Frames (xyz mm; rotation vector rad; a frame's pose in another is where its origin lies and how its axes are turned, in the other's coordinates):
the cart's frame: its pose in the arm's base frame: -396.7 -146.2 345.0 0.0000 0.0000 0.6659
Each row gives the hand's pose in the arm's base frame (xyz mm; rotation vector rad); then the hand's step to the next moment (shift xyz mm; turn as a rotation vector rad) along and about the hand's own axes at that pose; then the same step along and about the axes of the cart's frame.
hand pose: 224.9 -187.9 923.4 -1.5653 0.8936 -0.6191
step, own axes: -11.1 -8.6 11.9 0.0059 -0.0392 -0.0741
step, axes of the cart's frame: 13.9 9.7 7.1 -0.0659 -0.0066 0.0518
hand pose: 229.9 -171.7 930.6 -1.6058 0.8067 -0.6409
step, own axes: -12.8 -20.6 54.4 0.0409 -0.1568 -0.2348
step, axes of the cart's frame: 57.3 12.1 10.7 -0.2029 -0.0439 0.1957
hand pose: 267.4 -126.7 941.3 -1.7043 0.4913 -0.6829
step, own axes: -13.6 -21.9 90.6 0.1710 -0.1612 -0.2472
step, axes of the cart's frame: 88.5 31.8 4.9 -0.1907 -0.1706 0.2255
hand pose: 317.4 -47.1 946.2 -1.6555 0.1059 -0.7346
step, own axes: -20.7 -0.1 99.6 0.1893 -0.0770 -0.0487
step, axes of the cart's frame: 86.0 53.0 -12.0 0.0102 -0.1484 0.1484
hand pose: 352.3 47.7 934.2 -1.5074 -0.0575 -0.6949
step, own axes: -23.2 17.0 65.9 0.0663 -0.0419 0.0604
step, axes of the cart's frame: 52.9 44.8 -18.9 0.0662 -0.0089 0.0730
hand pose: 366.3 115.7 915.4 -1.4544 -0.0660 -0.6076
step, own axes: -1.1 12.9 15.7 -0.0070 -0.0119 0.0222
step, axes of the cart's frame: 16.8 6.0 -9.9 0.0113 0.0208 0.0111
